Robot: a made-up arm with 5 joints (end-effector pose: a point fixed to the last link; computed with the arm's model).
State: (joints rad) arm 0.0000 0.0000 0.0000 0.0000 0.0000
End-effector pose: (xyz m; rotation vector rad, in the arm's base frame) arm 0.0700 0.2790 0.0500 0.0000 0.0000 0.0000
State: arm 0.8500 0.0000 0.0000 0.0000 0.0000
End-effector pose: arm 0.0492 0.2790 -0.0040 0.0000 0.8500 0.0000
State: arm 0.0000 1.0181 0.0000 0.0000 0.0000
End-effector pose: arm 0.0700 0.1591 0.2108 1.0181 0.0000 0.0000
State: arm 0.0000 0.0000 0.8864 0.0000 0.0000
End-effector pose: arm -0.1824 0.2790 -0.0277 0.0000 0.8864 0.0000
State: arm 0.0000 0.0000 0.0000 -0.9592 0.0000
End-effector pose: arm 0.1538 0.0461 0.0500 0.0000 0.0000 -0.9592
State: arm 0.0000 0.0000 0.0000 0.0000 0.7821
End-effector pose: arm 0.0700 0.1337 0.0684 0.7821 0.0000 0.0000
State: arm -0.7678 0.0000 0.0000 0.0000 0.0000
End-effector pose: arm 0.0476 0.2790 0.0975 0.0000 -0.7678 0.0000
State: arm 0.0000 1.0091 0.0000 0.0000 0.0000
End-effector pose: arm 0.0700 0.1608 0.2100 1.0091 0.0000 0.0000
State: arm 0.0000 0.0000 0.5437 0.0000 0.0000
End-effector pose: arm -0.0774 0.2790 -0.0249 0.0000 0.5437 0.0000
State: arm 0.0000 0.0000 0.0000 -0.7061 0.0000
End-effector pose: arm 0.1543 0.1138 0.0500 0.0000 0.0000 -0.7061
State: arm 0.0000 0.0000 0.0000 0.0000 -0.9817
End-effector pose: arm 0.0700 0.3756 -0.1032 -0.9817 0.0000 0.0000
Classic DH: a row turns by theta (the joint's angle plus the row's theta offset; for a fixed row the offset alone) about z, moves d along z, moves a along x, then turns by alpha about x. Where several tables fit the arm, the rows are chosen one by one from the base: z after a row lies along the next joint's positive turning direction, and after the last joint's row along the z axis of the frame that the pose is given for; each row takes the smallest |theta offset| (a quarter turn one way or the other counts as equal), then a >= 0, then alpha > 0; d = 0 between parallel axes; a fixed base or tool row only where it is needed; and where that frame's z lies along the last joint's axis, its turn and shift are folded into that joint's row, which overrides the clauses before.
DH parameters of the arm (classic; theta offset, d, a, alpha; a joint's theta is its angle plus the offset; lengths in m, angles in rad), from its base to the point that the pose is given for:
base (fixed): 0 0.046 0 -1.5708
joint 1: 1.5708 0.075 0.023 1.5708
joint 2: 0 -0.138 -0.254 -1.5708
joint 3: -1.5708 0.007 0.026 1.5708
joint 4: 1.5708 -0.394 0.102 1.5708
joint 5: 0 0.182 0.095 -1.5708
tool (fixed): -1.5708 0.167 0 0

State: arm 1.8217 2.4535 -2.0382 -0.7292 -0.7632
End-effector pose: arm -0.5025 -0.4596 0.1687 0.8061 -0.6169 2.7365
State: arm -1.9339 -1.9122 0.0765 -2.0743 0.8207
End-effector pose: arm -0.0546 0.1763 -0.1639 0.0158 2.0238 0.8649
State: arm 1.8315 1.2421 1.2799 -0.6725 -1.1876
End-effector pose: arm 0.1399 0.3058 0.4635 0.7001 2.5697 1.1905
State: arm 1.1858 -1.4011 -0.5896 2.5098 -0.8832
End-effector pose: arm -0.0117 -0.1516 0.2360 -0.5200 -0.1392 -2.7120
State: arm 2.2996 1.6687 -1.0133 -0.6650 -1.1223
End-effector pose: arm -0.2099 -0.2716 -0.2933 -0.8867 2.2430 -1.5964
